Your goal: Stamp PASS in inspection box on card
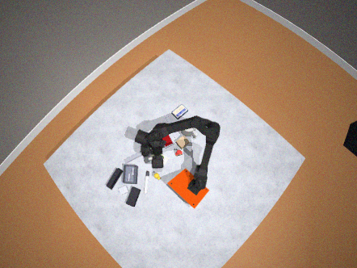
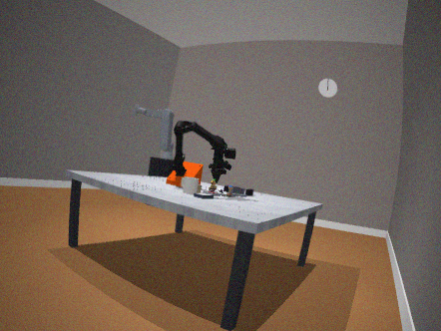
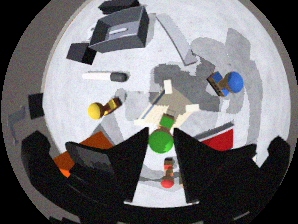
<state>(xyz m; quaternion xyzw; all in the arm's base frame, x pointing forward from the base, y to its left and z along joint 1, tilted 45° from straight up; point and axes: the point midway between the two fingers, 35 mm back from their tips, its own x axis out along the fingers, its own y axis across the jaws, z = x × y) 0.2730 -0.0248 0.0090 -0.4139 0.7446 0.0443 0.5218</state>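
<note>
Right now my gripper tip is 70 mm above the cream card. From my gripper tip the other things lie so: green PASS stamp (10 mm behind, 10 mm to the right, 20 mm below); blue-knobbed stamp (110 mm ahead, 30 mm to the right, 50 mm below); yellow stamp (60 mm behind, 90 mm to the left, 50 mm below).
</note>
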